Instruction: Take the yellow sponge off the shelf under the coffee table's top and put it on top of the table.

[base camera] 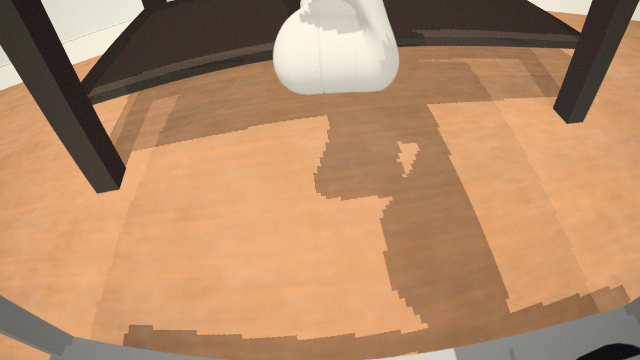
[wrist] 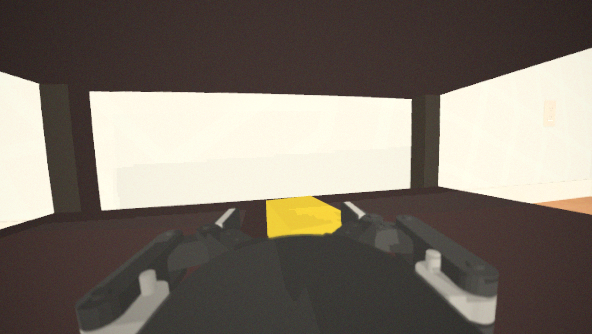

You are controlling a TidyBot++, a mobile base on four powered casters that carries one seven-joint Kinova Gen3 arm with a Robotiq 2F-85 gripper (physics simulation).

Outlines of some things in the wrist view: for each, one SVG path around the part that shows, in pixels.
My gripper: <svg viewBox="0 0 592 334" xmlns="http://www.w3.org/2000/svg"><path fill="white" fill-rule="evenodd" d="M499 272L483 259L411 215L396 216L396 222L385 222L381 215L375 213L368 214L351 202L341 202L341 226L332 233L290 234L270 238L252 238L241 231L239 208L229 209L224 215L219 216L211 224L208 223L198 227L196 234L183 236L183 230L171 229L161 233L76 302L75 310L81 334L493 334ZM200 265L200 268L182 281L188 267Z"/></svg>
A dark coffee table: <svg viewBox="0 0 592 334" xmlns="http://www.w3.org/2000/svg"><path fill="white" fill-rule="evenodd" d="M200 265L188 267L187 273L180 283L200 268ZM0 0L0 72L39 84L45 149L54 210L52 214L0 229L0 334L81 334L75 310L76 302L161 233L171 229L183 230L183 236L196 234L198 227L208 223L211 224L229 209L239 208L241 231L252 238L269 238L267 233L266 201L285 199L275 198L102 210L95 156L90 92L237 93L411 99L410 188L316 195L312 197L340 211L341 202L351 202L368 214L375 213L383 216L383 221L396 222L396 216L411 215L495 267L499 272L493 334L592 334L591 214L438 186L441 95L592 48L592 0Z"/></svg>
A yellow sponge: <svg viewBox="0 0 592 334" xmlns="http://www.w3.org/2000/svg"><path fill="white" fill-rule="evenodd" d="M341 211L312 196L267 200L267 233L269 238L290 234L332 233L341 226Z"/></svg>
